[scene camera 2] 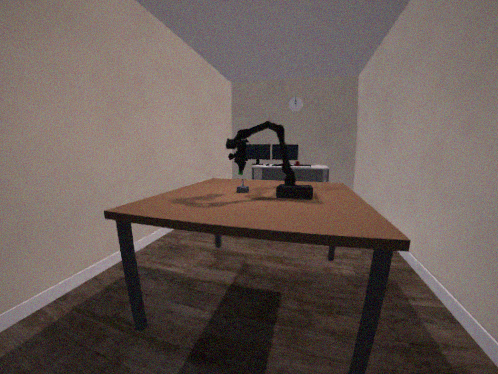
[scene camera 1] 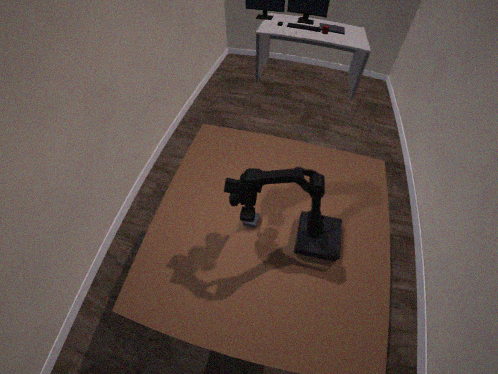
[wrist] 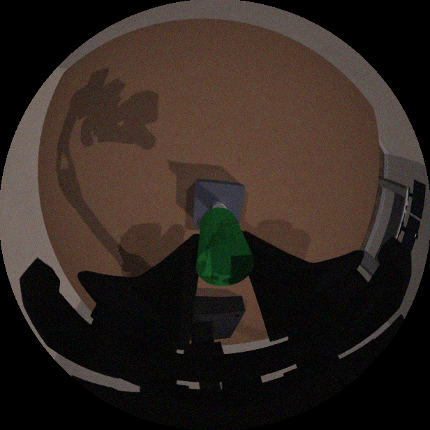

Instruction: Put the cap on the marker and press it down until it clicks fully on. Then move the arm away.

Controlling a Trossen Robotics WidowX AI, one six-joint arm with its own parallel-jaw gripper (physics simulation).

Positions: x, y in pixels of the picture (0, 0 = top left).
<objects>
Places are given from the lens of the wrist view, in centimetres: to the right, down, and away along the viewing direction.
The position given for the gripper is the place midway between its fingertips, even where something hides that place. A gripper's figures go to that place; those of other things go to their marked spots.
gripper (wrist: 219, 238): 0, 2, 10
green cap (wrist: 223, 258): 0, 2, 6
grey-blue block (wrist: 207, 191): -1, -3, 19
The marked spots on the grey-blue block and the green cap are 14 cm apart.
</objects>
